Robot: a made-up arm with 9 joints. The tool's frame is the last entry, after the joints.
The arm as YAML. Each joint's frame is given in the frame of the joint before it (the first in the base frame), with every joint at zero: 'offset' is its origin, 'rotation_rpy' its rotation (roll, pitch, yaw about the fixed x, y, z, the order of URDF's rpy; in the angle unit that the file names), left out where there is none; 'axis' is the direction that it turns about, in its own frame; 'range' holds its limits. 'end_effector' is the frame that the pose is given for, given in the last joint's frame.
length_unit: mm
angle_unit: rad
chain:
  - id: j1
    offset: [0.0, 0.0, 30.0]
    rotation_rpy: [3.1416, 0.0, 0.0]
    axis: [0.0, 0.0, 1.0]
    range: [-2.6, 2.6]
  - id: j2
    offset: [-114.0, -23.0, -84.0]
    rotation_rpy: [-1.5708, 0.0, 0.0]
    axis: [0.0, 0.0, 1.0]
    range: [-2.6, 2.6]
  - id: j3
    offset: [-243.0, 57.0, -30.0]
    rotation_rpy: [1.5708, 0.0, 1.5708]
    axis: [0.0, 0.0, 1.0]
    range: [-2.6, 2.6]
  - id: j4
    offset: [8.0, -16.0, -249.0]
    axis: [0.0, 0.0, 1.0]
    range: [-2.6, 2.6]
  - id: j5
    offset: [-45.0, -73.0, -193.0]
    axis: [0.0, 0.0, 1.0]
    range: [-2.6, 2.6]
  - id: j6
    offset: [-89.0, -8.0, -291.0]
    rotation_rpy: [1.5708, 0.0, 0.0]
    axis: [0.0, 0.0, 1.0]
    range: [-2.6, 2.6]
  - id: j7
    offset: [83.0, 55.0, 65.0]
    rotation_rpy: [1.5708, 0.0, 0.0]
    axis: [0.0, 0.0, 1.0]
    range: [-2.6, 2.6]
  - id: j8
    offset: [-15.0, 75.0, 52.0]
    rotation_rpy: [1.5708, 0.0, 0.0]
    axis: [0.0, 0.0, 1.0]
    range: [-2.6, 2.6]
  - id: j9
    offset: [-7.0, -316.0, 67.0]
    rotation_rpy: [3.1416, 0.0, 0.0]
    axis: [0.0, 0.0, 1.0]
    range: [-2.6, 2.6]
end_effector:
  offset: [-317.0, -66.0, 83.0]
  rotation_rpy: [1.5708, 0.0, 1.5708]
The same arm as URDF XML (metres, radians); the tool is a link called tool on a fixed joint. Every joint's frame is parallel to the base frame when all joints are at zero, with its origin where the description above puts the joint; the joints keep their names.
<robot name="arm">
<joint name="j1" type="revolute"><parent link="base_link"/><child link="link1"/><origin xyz="0.0000 0.0000 0.0300"/><axis xyz="0 0 -1"/><limit lower="-2.6000" upper="2.6000"/></joint>
<joint name="j2" type="revolute"><parent link="link1"/><child link="link2"/><origin xyz="-0.1140 0.0230 0.0840"/><axis xyz="0 -1 0"/><limit lower="-2.6000" upper="2.6000"/></joint>
<joint name="j3" type="revolute"><parent link="link2"/><child link="link3"/><origin xyz="-0.2430 0.0300 0.0570"/><axis xyz="1 0 0"/><limit lower="-2.6000" upper="2.6000"/></joint>
<joint name="j4" type="revolute"><parent link="link3"/><child link="link4"/><origin xyz="-0.2490 0.0160 0.0080"/><axis xyz="1 0 0"/><limit lower="-2.6000" upper="2.6000"/></joint>
<joint name="j5" type="revolute"><parent link="link4"/><child link="link5"/><origin xyz="-0.1930 0.0730 -0.0450"/><axis xyz="1 0 0"/><limit lower="-2.6000" upper="2.6000"/></joint>
<joint name="j6" type="revolute"><parent link="link5"/><child link="link6"/><origin xyz="-0.2910 0.0080 -0.0890"/><axis xyz="0 1 0"/><limit lower="-2.6000" upper="2.6000"/></joint>
<joint name="j7" type="revolute"><parent link="link6"/><child link="link7"/><origin xyz="0.0550 0.0650 0.0830"/><axis xyz="-1 0 0"/><limit lower="-2.6000" upper="2.6000"/></joint>
<joint name="j8" type="revolute"><parent link="link7"/><child link="link8"/><origin xyz="-0.0520 0.0750 -0.0150"/><axis xyz="0 -1 0"/><limit lower="-2.6000" upper="2.6000"/></joint>
<joint name="j9" type="revolute"><parent link="link8"/><child link="link9"/><origin xyz="0.3160 -0.0670 -0.0070"/><axis xyz="0 1 0"/><limit lower="-2.6000" upper="2.6000"/></joint>
<joint name="tool_joint" type="fixed"><parent link="link9"/><child link="tool"/><origin xyz="-0.0660 0.0830 -0.3170" rpy="0.0000 0.0000 0.0000"/></joint>
<link name="base_link"/>
<link name="link1"/>
<link name="link2"/>
<link name="link3"/>
<link name="link4"/>
<link name="link5"/>
<link name="link6"/>
<link name="link7"/>
<link name="link8"/>
<link name="link9"/>
<link name="tool"/>
</robot>

